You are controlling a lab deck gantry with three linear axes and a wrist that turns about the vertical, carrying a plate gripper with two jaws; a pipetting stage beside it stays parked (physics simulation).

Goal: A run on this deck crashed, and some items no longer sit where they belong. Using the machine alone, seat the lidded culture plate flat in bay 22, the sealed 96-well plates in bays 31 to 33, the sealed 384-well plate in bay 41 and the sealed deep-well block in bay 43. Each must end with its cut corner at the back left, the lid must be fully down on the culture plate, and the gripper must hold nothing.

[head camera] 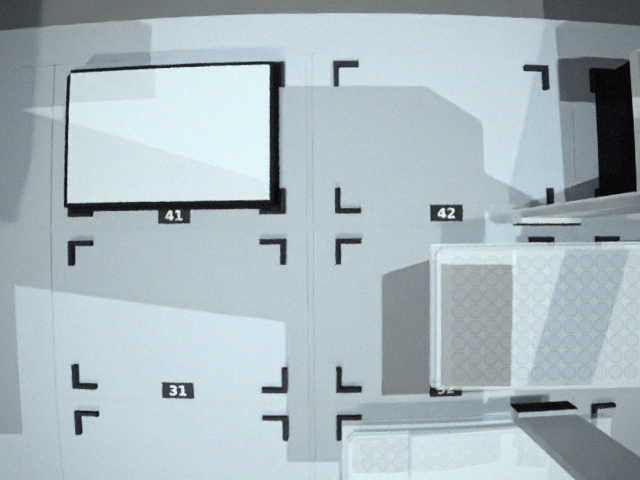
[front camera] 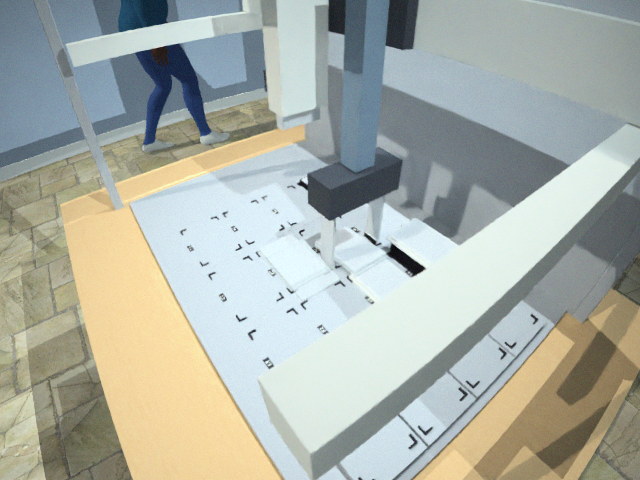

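Where they show: gripper, fingertip midpoint: (head camera: 541, 315) (front camera: 350, 250); robot's base at its link origin: (front camera: 181, 232).
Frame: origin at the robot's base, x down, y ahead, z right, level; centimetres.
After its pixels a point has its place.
Note:
My gripper (front camera: 351, 253) @(x -1.2, y 28.2, z -25.7 cm) (head camera: 546, 314) @(x -1.2, y 28.2, z -25.7 cm) is open, its jaws low on either side of a pale 96-well plate (front camera: 359, 246) @(x -2.3, y 29.1, z -27.2 cm) (head camera: 485, 330) @(x -1.7, y 24.5, z -25.1 cm), with gaps. The plate is right of centre in bay 32, towards bay 33. Another pale plate (front camera: 382, 279) @(x -1.4, y 37.8, z -25.3 cm) lies beside it. The white-topped, black-rimmed plate (front camera: 302, 182) @(x -1.1, y 1.4, z -32.3 cm) (head camera: 170, 134) @(x -1.4, y 6.7, z -36.3 cm) is in bay 41. The black-sided block (front camera: 408, 258) @(x -2.8, y 37.7, z -32.2 cm) (head camera: 615, 139) @(x -1.4, y 33.0, z -36.1 cm) is at bay 43. At bay 22, two pale, clear-edged pieces (front camera: 297, 258) @(x -2.0, y 24.2, z -15.5 cm) (head camera: 379, 454) @(x -1.4, y 18.5, z -17.8 cm) overlap, offset sideways; which is the culture plate or lid is unclear. Cut corners are not readable.
The parked pipetting stage (front camera: 297, 62) hangs behind and left of my gripper. A thick pale beam (front camera: 439, 304) @(x -40.0, y 62.2, z 1.5 cm) crosses the front view and hides part of the deck (front camera: 180, 310) @(x 0.1, y 20.7, z 7.6 cm). Black corner marks surround bays 31 and 42. A person (front camera: 173, 77) stands beyond the deck.

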